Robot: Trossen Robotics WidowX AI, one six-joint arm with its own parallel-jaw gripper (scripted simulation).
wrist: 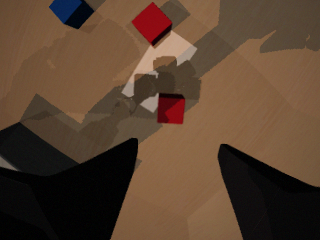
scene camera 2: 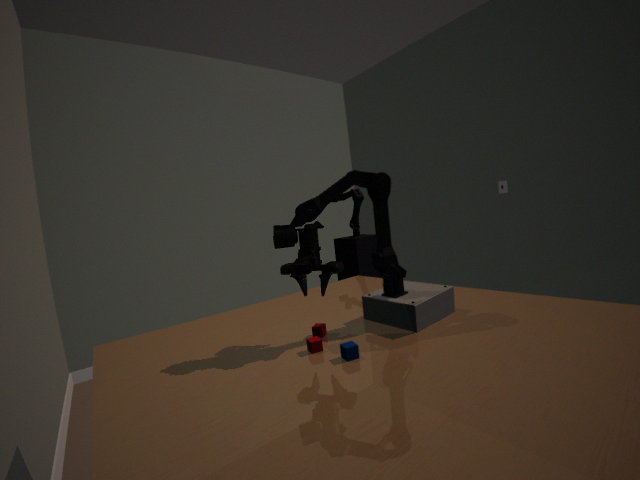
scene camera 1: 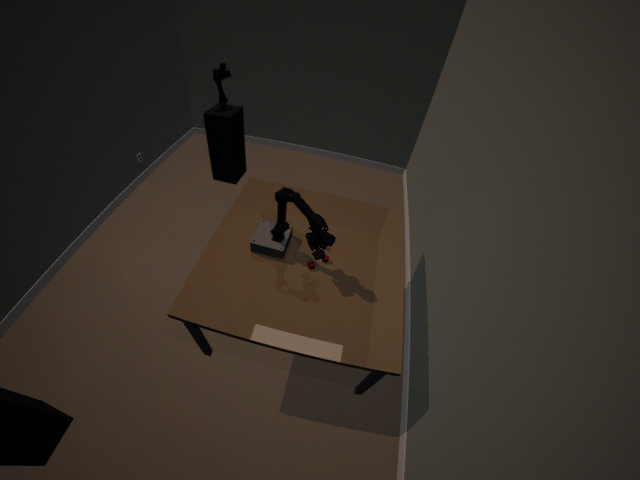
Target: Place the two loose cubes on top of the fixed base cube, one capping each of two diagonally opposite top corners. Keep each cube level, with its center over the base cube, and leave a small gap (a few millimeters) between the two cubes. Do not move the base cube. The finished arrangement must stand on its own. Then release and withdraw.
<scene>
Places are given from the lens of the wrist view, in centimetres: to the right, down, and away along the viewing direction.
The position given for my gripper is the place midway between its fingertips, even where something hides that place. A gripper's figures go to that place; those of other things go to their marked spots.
my gripper (wrist: pixel 179 147): 1, 2, 10
red cube (wrist: pixel 170 107): 1, -1, 18
</scene>
